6 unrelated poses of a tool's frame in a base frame.
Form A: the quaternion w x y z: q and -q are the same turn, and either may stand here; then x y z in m.
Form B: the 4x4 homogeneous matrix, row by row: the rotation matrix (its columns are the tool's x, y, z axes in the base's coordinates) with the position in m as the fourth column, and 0 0 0 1 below. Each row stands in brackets. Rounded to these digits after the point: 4 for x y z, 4 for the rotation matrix.
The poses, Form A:
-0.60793 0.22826 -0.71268 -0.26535 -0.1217 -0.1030 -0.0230
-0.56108 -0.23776 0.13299 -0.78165 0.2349 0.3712 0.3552
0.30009 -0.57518 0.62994 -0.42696 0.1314 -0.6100 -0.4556
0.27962 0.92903 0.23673 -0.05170 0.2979 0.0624 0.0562
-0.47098 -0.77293 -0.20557 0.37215 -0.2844 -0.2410 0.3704
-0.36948 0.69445 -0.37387 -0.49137 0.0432 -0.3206 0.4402
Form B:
[[-0.1566 -0.6480 0.7454 -0.1217], [-0.0027 0.7550 0.6557 -0.1030], [-0.9877 0.1007 -0.1200 -0.0230], [0 0 0 1]]
[[-0.2573 -0.9404 0.2225 0.2349], [0.8139 -0.3350 -0.4747 0.3712], [0.5209 0.0589 0.8516 0.3552], [0 0 0 1]]
[[-0.1582 -0.4684 0.8692 0.1314], [-0.9809 -0.0262 -0.1927 -0.6100], [0.1131 -0.8831 -0.4553 -0.4556], [0 0 0 1]]
[[0.8826 0.4688 0.0363 0.2979], [0.4109 -0.7315 -0.5440 0.0624], [-0.2285 0.4951 -0.8383 0.0562], [0 0 0 1]]
[[0.6385 0.6683 -0.3817 -0.2844], [-0.0328 -0.4718 -0.8811 -0.2410], [-0.7689 0.5751 -0.2794 0.3704], [0 0 0 1]]
[[0.2376 -0.8824 -0.4062 0.0432], [-0.1562 -0.4474 0.8806 -0.3206], [-0.9587 -0.1458 -0.2441 0.4402], [0 0 0 1]]

